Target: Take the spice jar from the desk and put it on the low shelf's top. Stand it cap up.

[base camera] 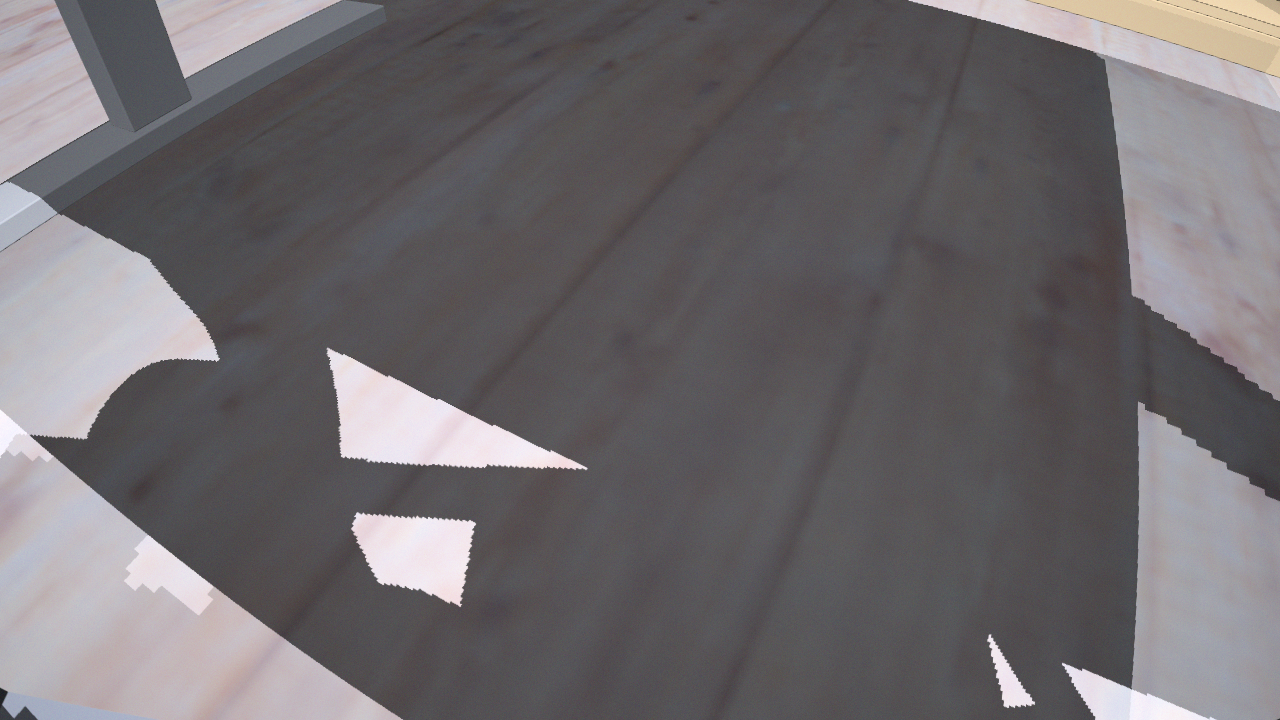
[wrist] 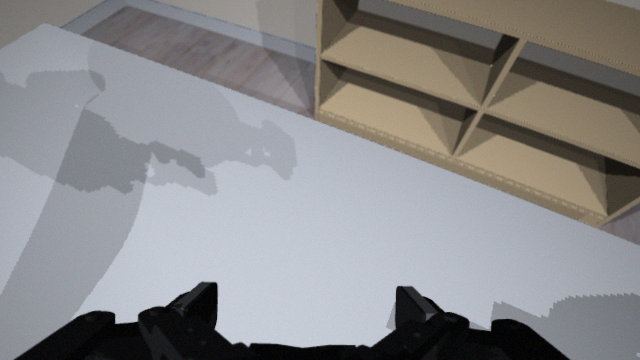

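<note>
Desk [wrist: 134, 182] in sight. Low shelf [wrist: 553, 138] too. Also my gripper [wrist: 306, 304].
</note>
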